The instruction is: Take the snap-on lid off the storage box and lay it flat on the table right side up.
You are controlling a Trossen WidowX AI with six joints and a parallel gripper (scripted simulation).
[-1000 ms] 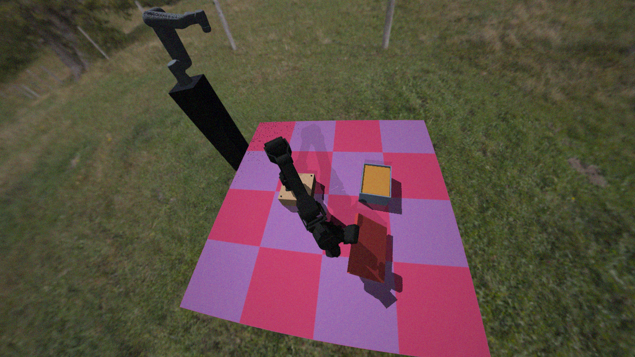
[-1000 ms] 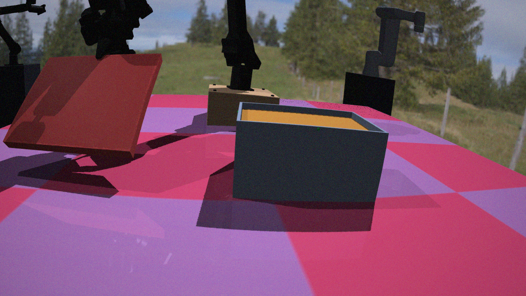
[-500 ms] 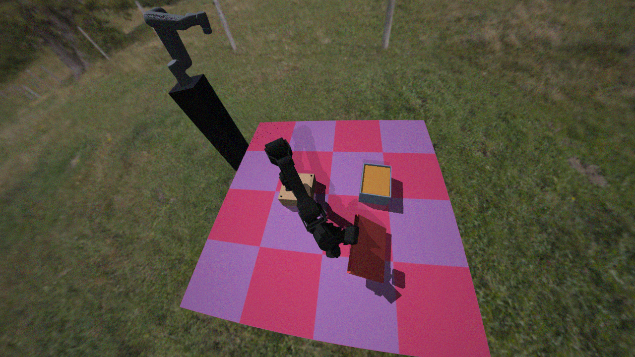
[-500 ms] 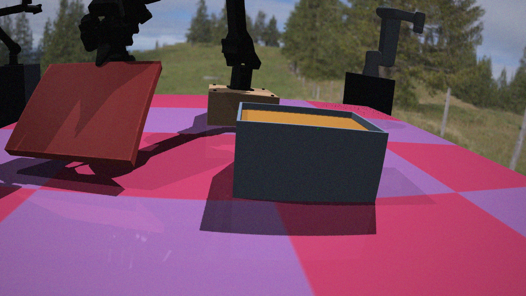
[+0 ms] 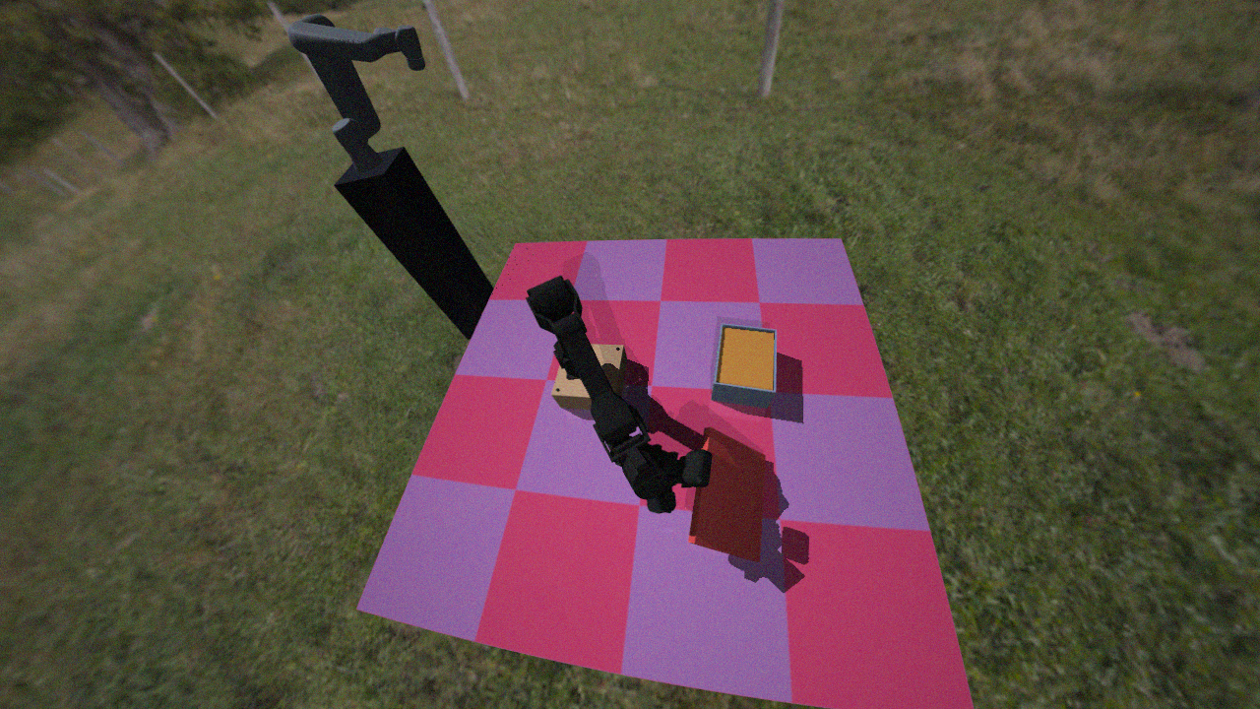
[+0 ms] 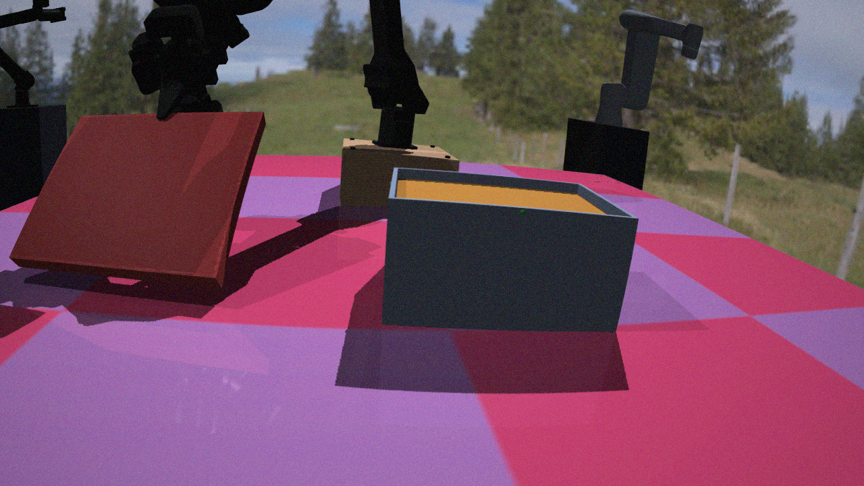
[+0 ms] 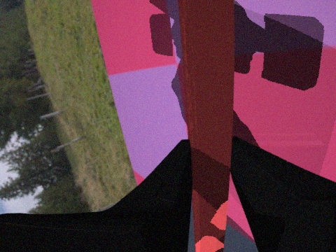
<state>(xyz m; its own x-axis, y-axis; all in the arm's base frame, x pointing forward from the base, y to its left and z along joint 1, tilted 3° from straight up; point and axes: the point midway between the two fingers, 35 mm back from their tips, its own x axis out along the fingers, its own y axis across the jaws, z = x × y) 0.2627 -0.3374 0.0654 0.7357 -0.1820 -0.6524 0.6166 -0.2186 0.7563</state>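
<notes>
Right now the orange-red lid is 6 cm ahead of my gripper tip, 2 cm to the right of it and 5 cm below it. From my gripper tip the other things lie so: grey-blue storage box (17 cm ahead, 32 cm to the left, 9 cm below).
</notes>
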